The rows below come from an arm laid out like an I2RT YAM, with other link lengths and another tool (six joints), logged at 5 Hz.
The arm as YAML. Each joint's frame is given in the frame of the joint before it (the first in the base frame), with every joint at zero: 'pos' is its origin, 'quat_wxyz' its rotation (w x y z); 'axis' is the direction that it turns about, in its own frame. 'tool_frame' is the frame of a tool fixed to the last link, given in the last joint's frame.
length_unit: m
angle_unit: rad
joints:
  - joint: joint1
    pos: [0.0, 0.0, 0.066]
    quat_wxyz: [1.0, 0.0, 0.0, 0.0]
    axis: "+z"
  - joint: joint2
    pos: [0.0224, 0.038, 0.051]
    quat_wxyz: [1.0, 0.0, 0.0, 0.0]
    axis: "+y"
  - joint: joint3
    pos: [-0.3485, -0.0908, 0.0]
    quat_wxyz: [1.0, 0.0, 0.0, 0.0]
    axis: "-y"
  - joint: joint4
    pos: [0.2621, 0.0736, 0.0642]
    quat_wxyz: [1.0, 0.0, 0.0, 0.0]
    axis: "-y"
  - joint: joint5
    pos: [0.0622, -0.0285, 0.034]
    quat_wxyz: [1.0, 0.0, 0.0, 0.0]
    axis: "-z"
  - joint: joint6
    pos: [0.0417, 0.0, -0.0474]
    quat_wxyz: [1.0, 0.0, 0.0, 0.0]
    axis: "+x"
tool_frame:
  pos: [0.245, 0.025, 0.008]
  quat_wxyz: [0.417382, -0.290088, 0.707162, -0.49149]
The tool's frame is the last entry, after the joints.
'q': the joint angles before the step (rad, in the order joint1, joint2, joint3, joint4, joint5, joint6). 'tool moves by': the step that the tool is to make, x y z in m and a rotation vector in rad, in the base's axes. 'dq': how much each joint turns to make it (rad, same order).
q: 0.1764 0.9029 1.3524 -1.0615 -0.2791 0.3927
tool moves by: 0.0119 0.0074 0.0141 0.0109 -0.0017 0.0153
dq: 0.0029 0.0527 0.0578 -0.0011 -0.0161 0.0015
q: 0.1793 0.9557 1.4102 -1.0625 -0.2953 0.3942
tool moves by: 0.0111 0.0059 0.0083 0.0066 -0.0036 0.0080
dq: 0.0140 0.0376 0.0325 0.0124 0.0016 0.0085
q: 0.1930 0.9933 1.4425 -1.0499 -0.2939 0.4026
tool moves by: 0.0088 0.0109 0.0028 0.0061 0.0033 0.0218
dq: 0.0317 0.0339 0.0160 0.0193 0.0044 0.0116
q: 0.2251 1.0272 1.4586 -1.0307 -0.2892 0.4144
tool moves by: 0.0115 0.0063 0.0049 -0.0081 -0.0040 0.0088
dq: 0.0249 0.0388 0.0314 0.0099 0.0182 0.0018
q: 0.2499 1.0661 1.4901 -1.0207 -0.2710 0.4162
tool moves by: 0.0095 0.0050 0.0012 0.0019 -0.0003 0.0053
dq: 0.0084 0.0261 0.0097 0.0181 0.0015 0.0033
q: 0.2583 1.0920 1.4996 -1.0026 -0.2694 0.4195
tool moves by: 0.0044 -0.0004 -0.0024 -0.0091 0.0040 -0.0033
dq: 0.0027 0.0118 0.0035 0.0012 0.0093 -0.0031
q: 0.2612 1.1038 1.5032 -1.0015 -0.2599 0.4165
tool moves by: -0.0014 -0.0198 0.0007 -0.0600 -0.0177 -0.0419
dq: 0.0001 -0.0128 0.0236 -0.0411 0.0701 -0.0283
